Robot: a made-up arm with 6 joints.
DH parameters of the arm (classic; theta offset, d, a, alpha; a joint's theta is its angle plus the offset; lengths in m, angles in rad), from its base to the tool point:
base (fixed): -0.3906 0 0.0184 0
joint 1: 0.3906 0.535 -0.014 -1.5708
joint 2: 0.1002 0 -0.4 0
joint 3: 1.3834 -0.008 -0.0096 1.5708
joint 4: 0 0.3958 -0.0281 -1.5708
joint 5: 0 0 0.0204 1.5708
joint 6: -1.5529 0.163 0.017 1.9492
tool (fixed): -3.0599 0.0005 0 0
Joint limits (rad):
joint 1: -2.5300..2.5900
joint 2: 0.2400..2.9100
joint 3: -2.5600..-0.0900
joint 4: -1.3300..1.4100
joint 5: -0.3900..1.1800
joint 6: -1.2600..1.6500
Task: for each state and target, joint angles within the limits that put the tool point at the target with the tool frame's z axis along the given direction. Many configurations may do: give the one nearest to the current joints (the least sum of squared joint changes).
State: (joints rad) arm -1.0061 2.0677 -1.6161 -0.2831 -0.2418 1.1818
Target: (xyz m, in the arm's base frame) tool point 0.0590 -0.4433 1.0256 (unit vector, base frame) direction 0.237 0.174 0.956
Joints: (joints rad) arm -1.2858 1.3194 -1.5015 -0.7961 0.6170 0.5302
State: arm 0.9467 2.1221 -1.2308 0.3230 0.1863 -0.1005
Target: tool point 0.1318 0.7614 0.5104 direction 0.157 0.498 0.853
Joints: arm 1.4314 2.4258 -1.9548 0.2466 0.5441 -0.1871
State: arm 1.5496 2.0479 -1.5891 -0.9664 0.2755 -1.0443
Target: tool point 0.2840 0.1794 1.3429 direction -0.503 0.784 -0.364
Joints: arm 0.7413 1.4083 -2.1708 -1.0161 0.3666 -1.0317
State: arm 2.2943 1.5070 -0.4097 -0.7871 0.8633 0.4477
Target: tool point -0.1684 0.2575 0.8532 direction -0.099 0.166 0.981
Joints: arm 2.4248 1.0383 -1.0071 -0.5760 0.7664 0.6539
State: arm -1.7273 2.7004 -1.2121 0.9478 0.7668 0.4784
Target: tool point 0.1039 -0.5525 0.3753 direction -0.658 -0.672 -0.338
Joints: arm -1.5660 2.4527 -1.5251 0.8971 1.1800 0.1984
